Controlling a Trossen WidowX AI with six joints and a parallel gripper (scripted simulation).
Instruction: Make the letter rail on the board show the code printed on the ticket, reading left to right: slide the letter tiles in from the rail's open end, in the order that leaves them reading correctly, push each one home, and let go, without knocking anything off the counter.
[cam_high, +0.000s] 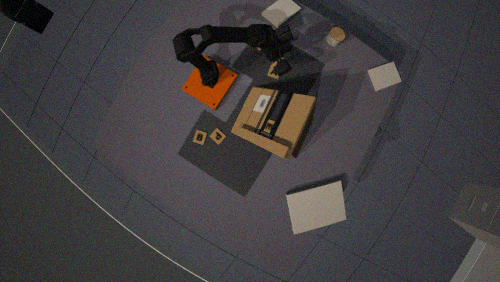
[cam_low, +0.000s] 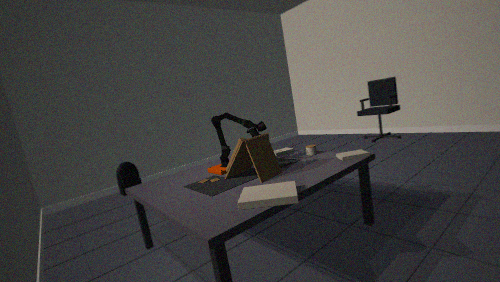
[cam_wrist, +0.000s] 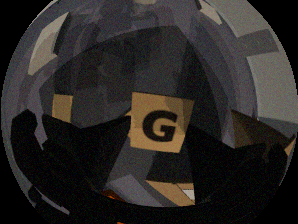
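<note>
My gripper tip is 20 cm to the left of the white ticket and 1 cm short of it. Round my gripper tip: small cup: 32 cm to the left, 18 cm ahead, 5 cm below; then white slab: 50 cm to the right, 47 cm ahead, 7 cm below; then dark mat: 21 cm to the right, 9 cm below, 6 cm behind.
</note>
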